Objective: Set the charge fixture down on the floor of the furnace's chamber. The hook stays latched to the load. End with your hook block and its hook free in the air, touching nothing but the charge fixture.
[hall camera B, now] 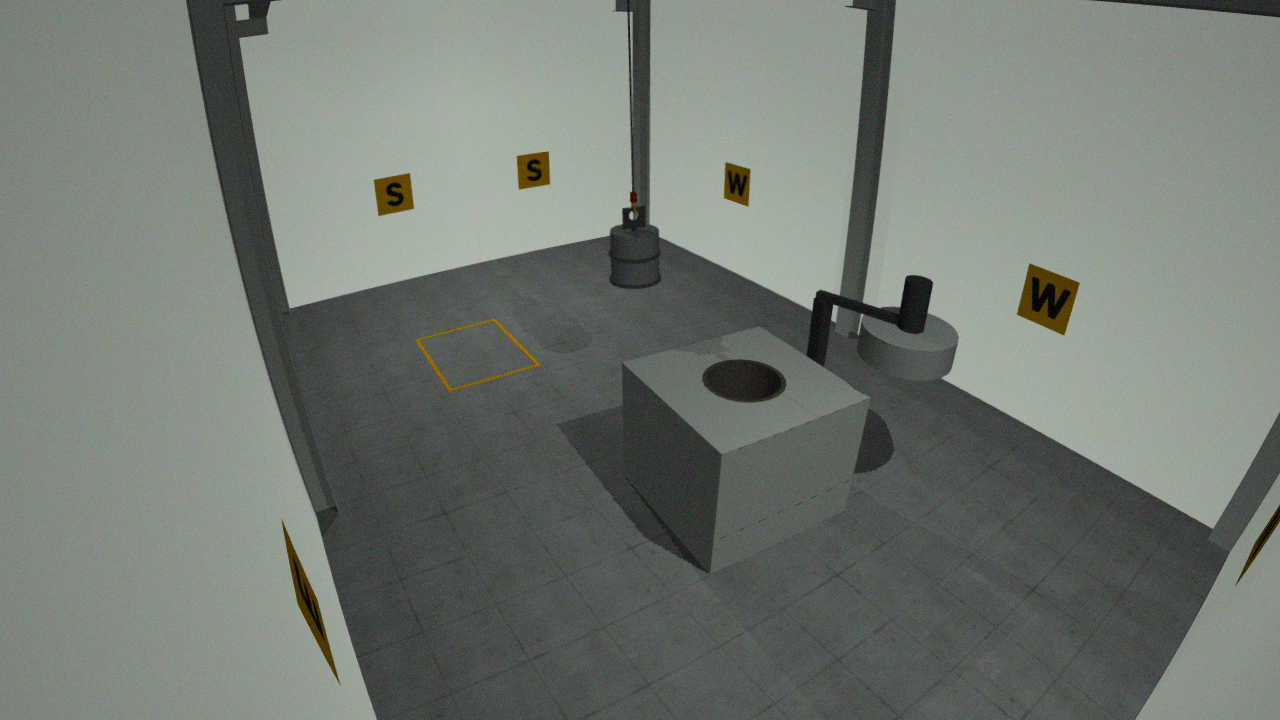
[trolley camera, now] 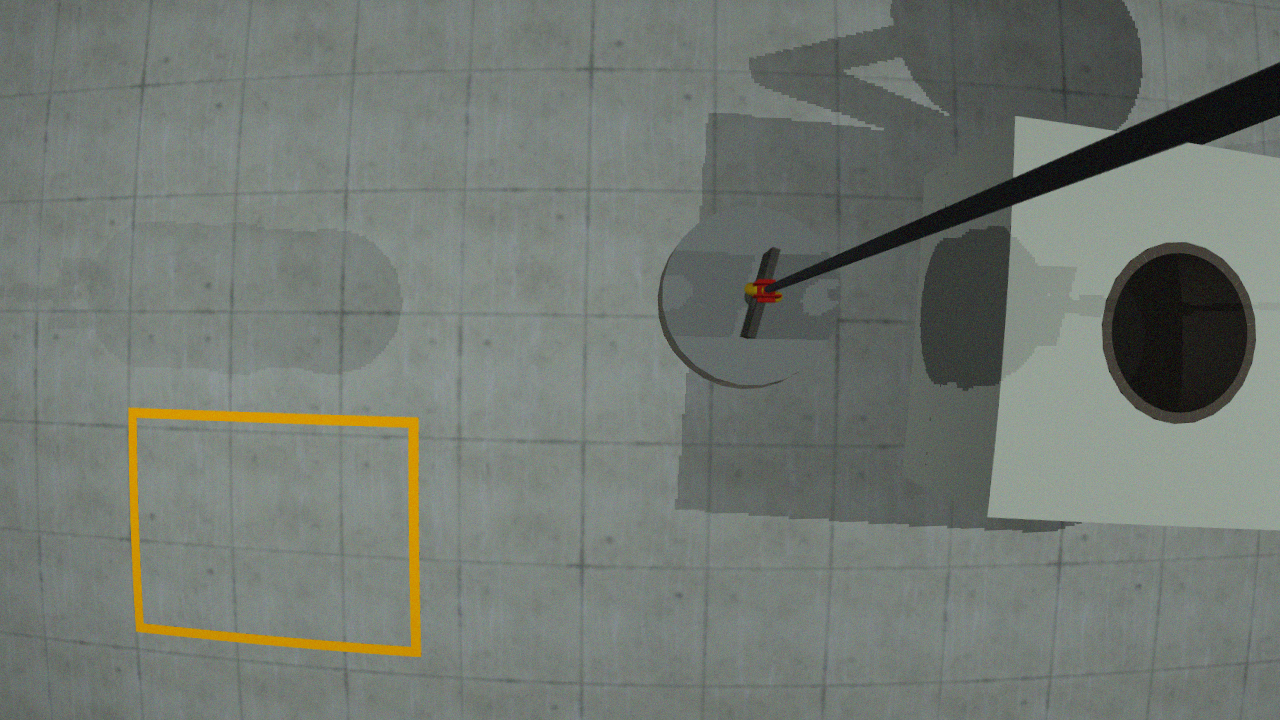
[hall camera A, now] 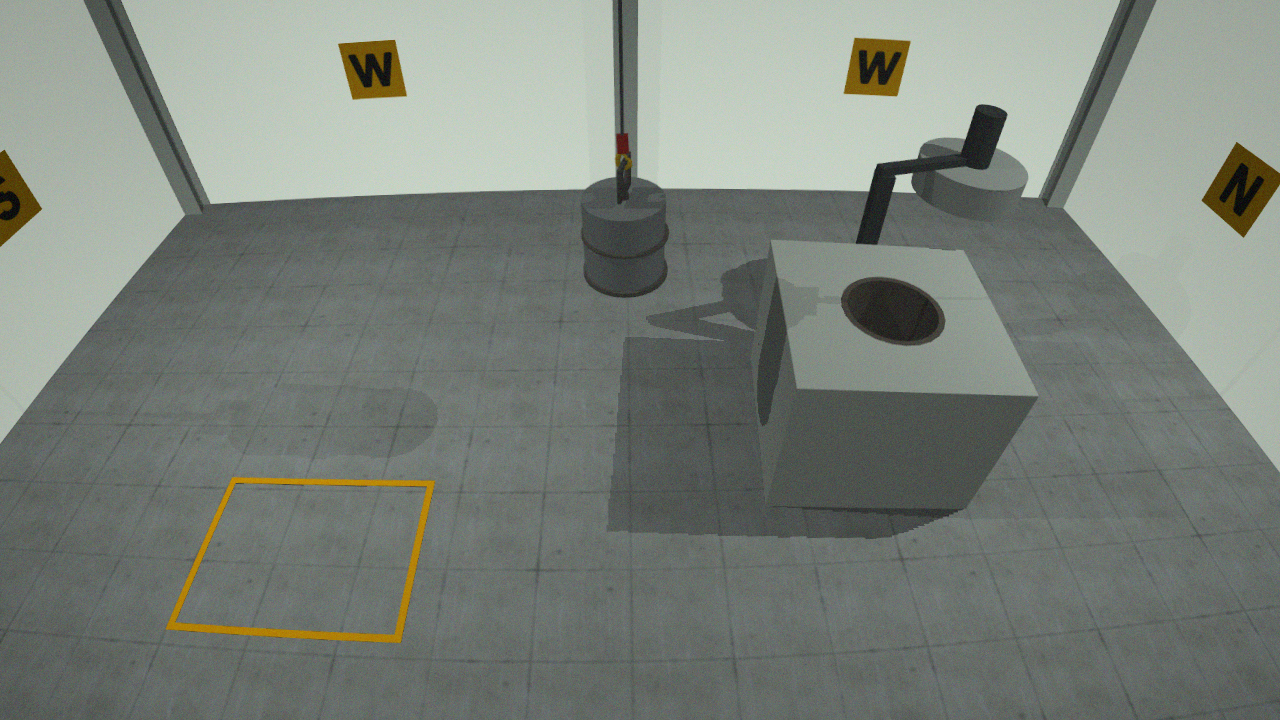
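The charge fixture, a dark grey drum (hall camera A: 623, 232) (hall camera B: 634, 255) (trolley camera: 742, 362) with an upright lug plate on top, hangs upright in the air. My hook (hall camera A: 623, 162) (hall camera B: 633, 207) (trolley camera: 762, 291), below a red block, is latched in the plate's eye. The furnace (hall camera A: 877, 447) (hall camera B: 671, 465) (trolley camera: 1056, 429) is a pale box with a round mouth in its top; the mouth's brown rim (trolley camera: 1107, 331) lies right of the drum in the trolley view. The drum is beside the furnace, apart from it in that view. The chamber's floor is hidden in darkness.
The round furnace lid (hall camera A: 1011, 183) (hall camera B: 921, 358) is held aside of the furnace on a dark swing arm (hall camera A: 875, 205) (hall camera B: 819, 331), which rises above the furnace top. A yellow outlined rectangle (hall camera A: 331, 481) (hall camera B: 455, 329) (trolley camera: 273, 416) is marked on the floor. Shadows fall on the furnace's side and top.
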